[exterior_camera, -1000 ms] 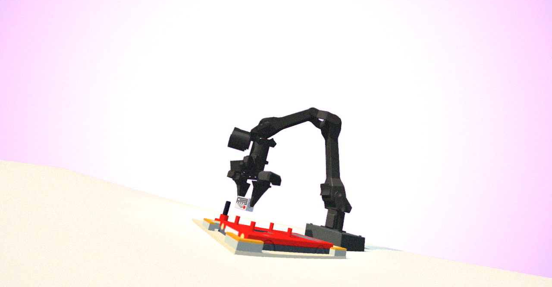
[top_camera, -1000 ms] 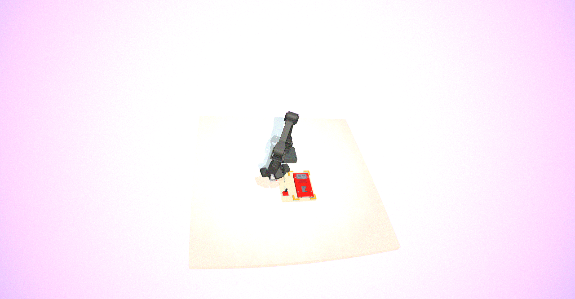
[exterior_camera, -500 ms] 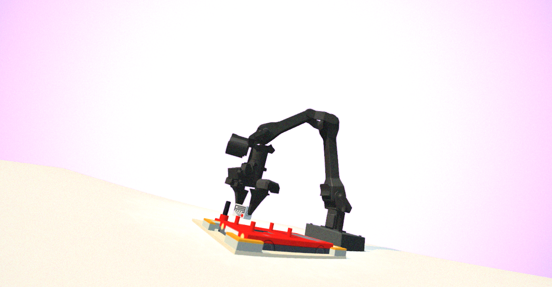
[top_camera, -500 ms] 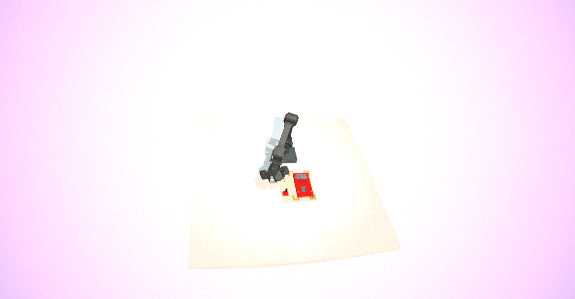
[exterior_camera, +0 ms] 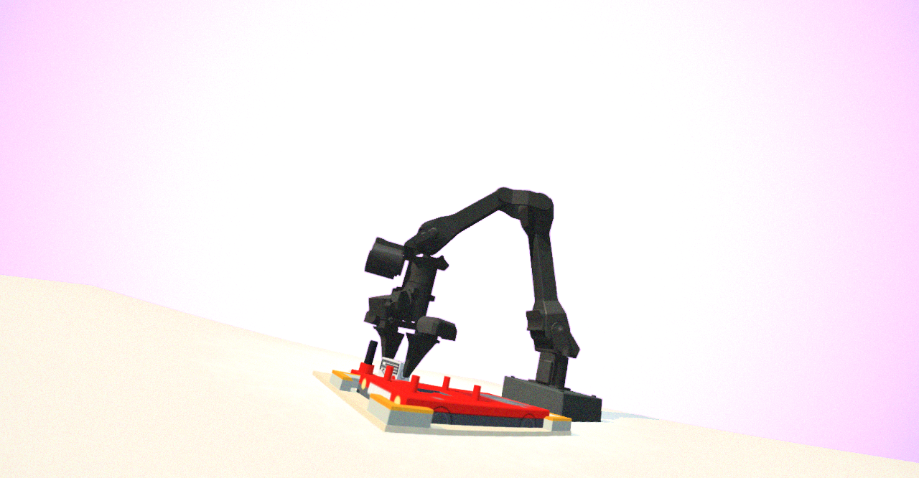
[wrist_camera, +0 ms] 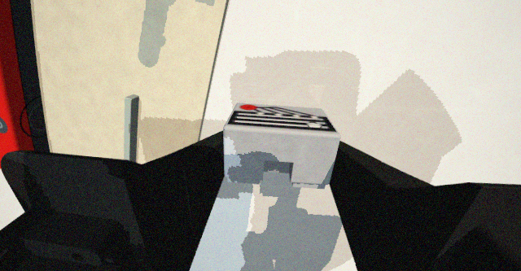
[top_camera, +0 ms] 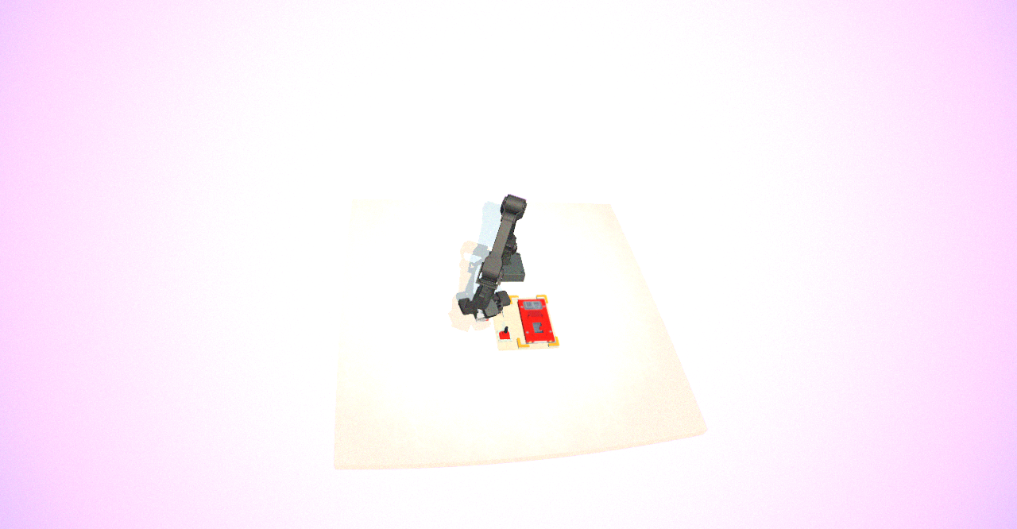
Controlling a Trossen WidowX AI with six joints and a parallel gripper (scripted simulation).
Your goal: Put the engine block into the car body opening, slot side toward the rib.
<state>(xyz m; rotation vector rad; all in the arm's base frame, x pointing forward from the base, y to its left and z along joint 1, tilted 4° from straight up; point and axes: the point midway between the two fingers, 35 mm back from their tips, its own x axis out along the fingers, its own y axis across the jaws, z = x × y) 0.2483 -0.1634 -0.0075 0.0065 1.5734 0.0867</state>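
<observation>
The engine block is 10 mm above my gripper tip. Also, from my gripper tip: black peg 100 mm ahead, 50 mm to the left, 20 mm above; beige base plate 160 mm to the left, 60 mm ahead, 10 mm below.
</observation>
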